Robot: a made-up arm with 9 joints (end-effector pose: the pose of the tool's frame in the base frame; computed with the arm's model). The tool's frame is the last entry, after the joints. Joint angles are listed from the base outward.
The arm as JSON. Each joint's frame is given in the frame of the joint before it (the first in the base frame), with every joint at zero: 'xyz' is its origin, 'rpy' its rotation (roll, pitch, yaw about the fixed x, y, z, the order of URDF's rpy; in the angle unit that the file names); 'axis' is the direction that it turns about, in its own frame. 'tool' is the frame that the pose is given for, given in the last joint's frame.
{
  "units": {
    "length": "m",
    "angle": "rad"
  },
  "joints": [
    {
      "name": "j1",
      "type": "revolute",
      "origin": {
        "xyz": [
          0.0,
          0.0,
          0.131
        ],
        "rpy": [
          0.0,
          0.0,
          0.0
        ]
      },
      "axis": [
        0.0,
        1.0,
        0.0
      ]
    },
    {
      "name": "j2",
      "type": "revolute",
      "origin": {
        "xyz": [
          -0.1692,
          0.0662,
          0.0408
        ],
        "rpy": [
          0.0,
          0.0,
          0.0
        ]
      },
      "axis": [
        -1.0,
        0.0,
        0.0
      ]
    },
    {
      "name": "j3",
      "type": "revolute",
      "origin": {
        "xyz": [
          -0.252,
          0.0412,
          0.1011
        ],
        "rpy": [
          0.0,
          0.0,
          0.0
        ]
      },
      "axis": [
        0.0,
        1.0,
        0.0
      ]
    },
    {
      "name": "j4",
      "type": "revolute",
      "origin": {
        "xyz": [
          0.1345,
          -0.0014,
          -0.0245
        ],
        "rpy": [
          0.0,
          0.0,
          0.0
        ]
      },
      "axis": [
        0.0,
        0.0,
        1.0
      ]
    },
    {
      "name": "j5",
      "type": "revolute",
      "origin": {
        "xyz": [
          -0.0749,
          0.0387,
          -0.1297
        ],
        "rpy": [
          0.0,
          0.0,
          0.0
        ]
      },
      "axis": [
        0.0,
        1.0,
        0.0
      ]
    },
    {
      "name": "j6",
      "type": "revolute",
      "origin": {
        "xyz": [
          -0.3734,
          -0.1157,
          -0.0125
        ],
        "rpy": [
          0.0,
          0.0,
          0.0
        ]
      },
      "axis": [
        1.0,
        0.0,
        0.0
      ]
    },
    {
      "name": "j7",
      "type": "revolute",
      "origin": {
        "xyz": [
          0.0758,
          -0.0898,
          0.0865
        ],
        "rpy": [
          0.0,
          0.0,
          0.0
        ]
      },
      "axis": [
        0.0,
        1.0,
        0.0
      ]
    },
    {
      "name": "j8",
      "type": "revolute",
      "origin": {
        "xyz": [
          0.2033,
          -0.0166,
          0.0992
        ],
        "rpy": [
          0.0,
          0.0,
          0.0
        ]
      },
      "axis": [
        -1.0,
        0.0,
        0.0
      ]
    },
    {
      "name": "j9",
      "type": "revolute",
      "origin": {
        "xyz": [
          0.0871,
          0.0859,
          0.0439
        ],
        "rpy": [
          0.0,
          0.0,
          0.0
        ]
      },
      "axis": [
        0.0,
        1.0,
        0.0
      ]
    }
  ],
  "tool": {
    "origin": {
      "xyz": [
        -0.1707,
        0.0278,
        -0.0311
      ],
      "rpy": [
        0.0,
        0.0,
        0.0
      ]
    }
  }
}
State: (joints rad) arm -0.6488 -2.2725 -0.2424 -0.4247 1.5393 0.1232 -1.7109 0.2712 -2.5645
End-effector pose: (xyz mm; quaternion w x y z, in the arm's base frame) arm 249.7 -122.4 -265.0 0.1819 0.2397 -0.5057 -0.8085
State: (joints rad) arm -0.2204 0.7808 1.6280 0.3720 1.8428 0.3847 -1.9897 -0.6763 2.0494
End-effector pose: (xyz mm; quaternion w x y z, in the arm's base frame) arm 98.1 -353.3 -26.6 0.0371 0.3461 0.9066 -0.2387
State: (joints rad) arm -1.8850 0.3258 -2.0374 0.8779 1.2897 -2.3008 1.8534 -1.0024 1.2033
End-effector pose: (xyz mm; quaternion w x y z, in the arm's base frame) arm -175.4 295.6 -496.2 0.0739 -0.6783 0.6692 0.2942
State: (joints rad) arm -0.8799 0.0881 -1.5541 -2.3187 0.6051 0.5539 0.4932 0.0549 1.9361
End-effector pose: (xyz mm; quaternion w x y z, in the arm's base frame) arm -257.1 126.3 -90.1 0.3509 0.2846 -0.0938 0.8872
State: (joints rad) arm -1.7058 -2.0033 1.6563 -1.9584 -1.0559 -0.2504 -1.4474 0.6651 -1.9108
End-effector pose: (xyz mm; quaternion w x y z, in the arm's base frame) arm -565.1 0.7 -502.8 0.6602 0.3192 0.6799 -0.0009
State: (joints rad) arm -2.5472 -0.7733 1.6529 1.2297 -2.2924 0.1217 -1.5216 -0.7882 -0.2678
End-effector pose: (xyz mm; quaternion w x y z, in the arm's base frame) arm 883.1 182.3 -477.1 0.6924 -0.6790 0.1718 -0.1735
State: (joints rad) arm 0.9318 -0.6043 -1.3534 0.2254 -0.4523 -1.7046 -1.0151 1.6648 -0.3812
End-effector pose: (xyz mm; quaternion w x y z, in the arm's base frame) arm -205.1 234.1 394.9 0.2777 0.9223 0.1816 0.1981
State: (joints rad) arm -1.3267 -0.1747 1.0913 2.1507 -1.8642 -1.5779 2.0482 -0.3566 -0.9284
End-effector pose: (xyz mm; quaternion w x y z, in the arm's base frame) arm 81.3 337.2 -649.0 0.8894 0.3396 -0.2000 0.2314
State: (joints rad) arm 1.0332 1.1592 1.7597 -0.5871 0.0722 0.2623 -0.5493 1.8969 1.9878
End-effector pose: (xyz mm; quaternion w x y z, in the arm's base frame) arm -160.2 95.1 501.7 0.5966 0.6862 0.1423 0.3911
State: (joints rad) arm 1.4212 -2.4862 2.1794 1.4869 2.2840 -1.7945 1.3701 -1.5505 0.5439
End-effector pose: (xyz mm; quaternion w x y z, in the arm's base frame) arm -50.9 -107.8 841.1 0.7551 0.2811 -0.1109 0.5818
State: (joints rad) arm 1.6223 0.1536 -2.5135 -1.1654 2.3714 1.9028 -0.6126 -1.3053 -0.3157
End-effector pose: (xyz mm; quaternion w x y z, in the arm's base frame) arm -67.8 -91.3 494.1 0.3284 -0.4066 0.0198 0.8523
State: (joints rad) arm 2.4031 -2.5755 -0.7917 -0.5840 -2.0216 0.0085 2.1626 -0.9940 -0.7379
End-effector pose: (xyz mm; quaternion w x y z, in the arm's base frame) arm -48.2 120.6 168.7 0.1876 0.3963 0.2569 0.8612
